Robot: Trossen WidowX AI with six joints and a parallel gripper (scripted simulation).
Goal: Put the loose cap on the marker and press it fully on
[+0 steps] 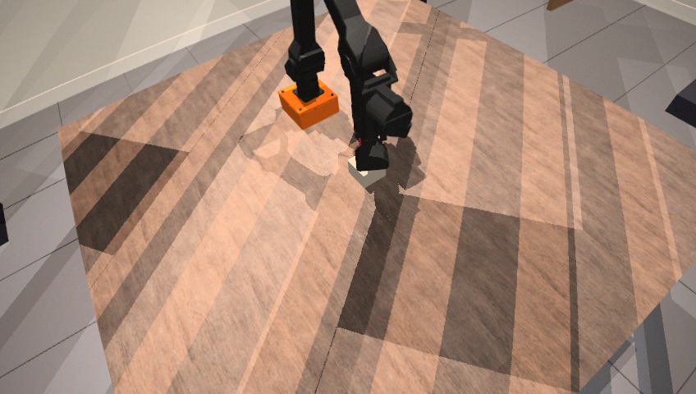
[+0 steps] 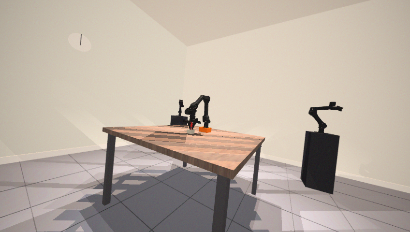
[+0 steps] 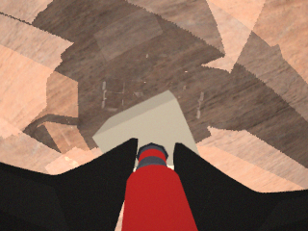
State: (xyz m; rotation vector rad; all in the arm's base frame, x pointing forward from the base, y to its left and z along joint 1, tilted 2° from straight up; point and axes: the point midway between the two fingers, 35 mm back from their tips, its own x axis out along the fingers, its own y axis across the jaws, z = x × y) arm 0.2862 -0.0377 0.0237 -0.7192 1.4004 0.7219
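My gripper tip is 5 cm below the red cap and 1 cm to the left of it. Also, from my gripper tip: holder block (2 cm below, 1 cm to the right, 1 cm behind).
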